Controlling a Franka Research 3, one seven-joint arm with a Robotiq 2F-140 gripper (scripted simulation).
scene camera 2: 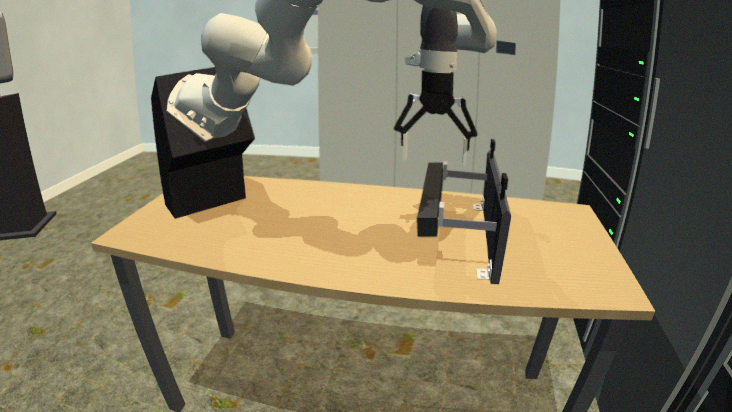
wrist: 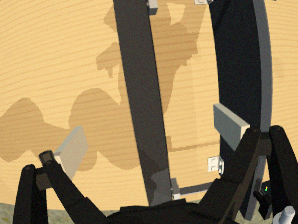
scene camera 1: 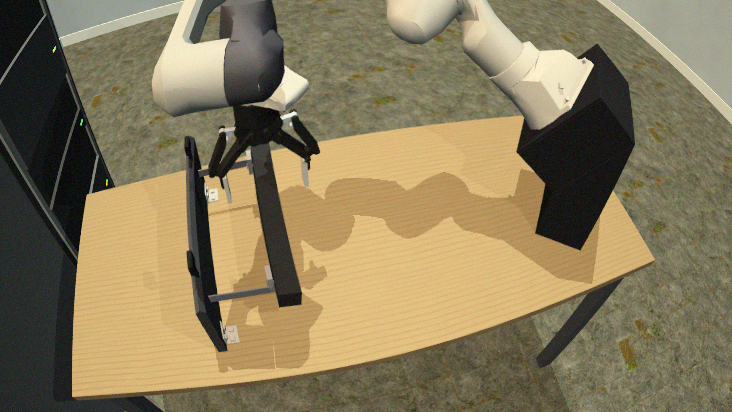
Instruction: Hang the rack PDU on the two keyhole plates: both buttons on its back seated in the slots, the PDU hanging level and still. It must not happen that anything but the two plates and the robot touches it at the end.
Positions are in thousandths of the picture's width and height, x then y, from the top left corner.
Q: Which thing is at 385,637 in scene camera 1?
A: A rack PDU.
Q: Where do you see a panel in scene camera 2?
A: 678,596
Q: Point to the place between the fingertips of my gripper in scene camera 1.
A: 364,460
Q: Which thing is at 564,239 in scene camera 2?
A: My gripper.
